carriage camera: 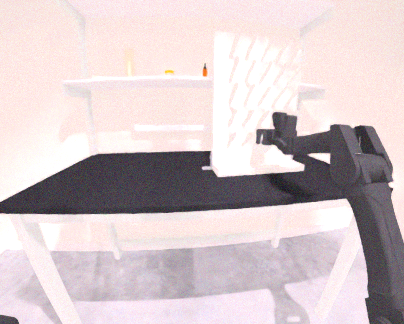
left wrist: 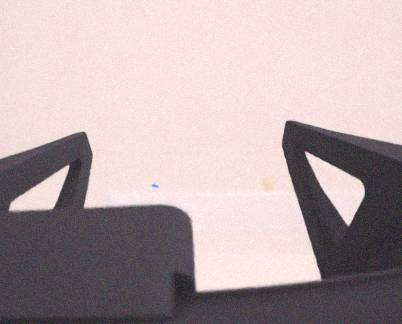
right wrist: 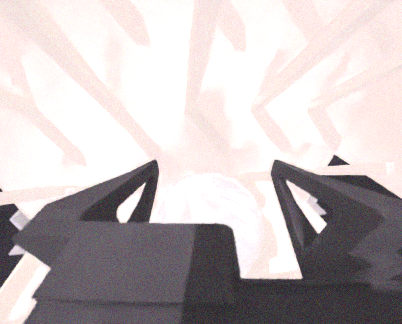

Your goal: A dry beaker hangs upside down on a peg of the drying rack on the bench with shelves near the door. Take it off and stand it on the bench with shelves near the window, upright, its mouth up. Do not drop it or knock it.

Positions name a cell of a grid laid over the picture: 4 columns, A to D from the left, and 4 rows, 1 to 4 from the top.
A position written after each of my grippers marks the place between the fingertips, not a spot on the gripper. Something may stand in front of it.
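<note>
There is a clear beaker (right wrist: C3) that I can see, though in the left wrist view the beaker is out of frame. My right gripper (right wrist: C3) is visible to me. I also see my left gripper (left wrist: B2).
</note>
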